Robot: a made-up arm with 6 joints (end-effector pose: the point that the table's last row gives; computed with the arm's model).
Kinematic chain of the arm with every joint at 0, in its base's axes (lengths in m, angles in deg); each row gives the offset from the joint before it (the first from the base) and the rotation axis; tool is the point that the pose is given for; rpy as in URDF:
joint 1: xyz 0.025 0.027 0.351 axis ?
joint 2: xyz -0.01 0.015 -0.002 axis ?
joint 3: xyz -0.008 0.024 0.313 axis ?
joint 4: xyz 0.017 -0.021 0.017 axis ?
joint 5: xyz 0.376 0.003 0 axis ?
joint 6: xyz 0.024 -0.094 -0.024 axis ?
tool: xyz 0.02 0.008 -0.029 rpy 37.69 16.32 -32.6
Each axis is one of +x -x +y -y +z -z.
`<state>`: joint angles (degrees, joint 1 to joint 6).
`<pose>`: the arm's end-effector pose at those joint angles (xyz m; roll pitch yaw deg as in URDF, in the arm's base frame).
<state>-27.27 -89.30 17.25 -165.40 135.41 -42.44</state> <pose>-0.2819 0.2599 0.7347 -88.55 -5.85 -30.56</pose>
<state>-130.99 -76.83 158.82 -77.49 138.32 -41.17</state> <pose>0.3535 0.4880 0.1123 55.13 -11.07 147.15</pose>
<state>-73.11 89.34 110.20 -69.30 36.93 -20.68</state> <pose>0.2462 -0.6896 0.4712 142.97 -1.84 -88.02</pose>
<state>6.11 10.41 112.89 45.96 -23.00 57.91</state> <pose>-0.0688 -0.0859 1.0519 77.41 -49.88 -136.37</pose>
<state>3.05 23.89 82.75 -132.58 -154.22 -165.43</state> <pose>0.3417 0.1420 0.9257 -111.86 10.67 -175.00</pose>
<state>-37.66 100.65 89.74 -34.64 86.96 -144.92</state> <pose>0.5218 -0.4495 0.2322 -174.15 -72.72 -33.01</pose>
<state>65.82 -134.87 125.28 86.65 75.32 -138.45</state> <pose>-0.1083 -0.1314 -0.2894 -159.30 13.76 -167.67</pose>
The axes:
joint 1: +z
joint 2: +y
joint 3: -y
joint 4: -x
joint 5: -y
joint 6: -x

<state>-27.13 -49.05 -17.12 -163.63 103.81 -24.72</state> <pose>0.1829 0.0264 0.7279 -107.28 42.46 -20.52</pose>
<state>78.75 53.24 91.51 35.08 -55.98 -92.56</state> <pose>0.1888 0.5493 0.8066 109.34 46.67 52.96</pose>
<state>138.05 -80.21 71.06 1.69 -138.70 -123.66</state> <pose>0.5300 -0.3542 0.5748 165.35 4.52 168.86</pose>
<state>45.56 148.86 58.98 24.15 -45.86 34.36</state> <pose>0.2066 0.0668 -0.3008 -139.72 37.34 -62.81</pose>
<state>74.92 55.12 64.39 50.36 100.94 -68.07</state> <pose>0.1740 0.6425 0.6946 27.78 -35.88 140.85</pose>
